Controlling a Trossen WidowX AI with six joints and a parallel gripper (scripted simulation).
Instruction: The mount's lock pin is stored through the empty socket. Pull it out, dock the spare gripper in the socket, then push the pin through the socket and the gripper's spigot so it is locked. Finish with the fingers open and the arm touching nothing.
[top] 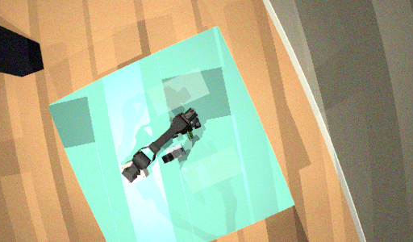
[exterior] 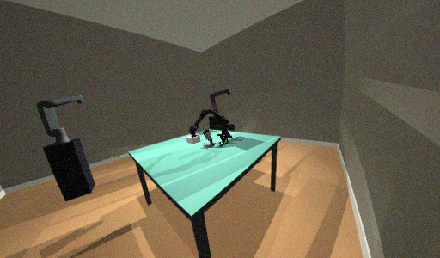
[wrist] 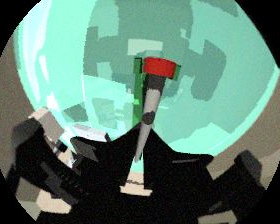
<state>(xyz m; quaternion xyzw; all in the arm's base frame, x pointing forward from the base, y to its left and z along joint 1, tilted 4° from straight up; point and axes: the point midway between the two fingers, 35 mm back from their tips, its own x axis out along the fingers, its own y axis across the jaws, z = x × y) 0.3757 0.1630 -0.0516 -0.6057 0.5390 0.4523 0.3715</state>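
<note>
My gripper tip is 10 mm to the right of the green bar and 10 mm below it. From my gripper tip the other things lie so: spare gripper (120 mm behind, 120 mm to the right, 110 mm above); grey mount (100 mm behind, 110 mm to the right, 40 mm above).
</note>
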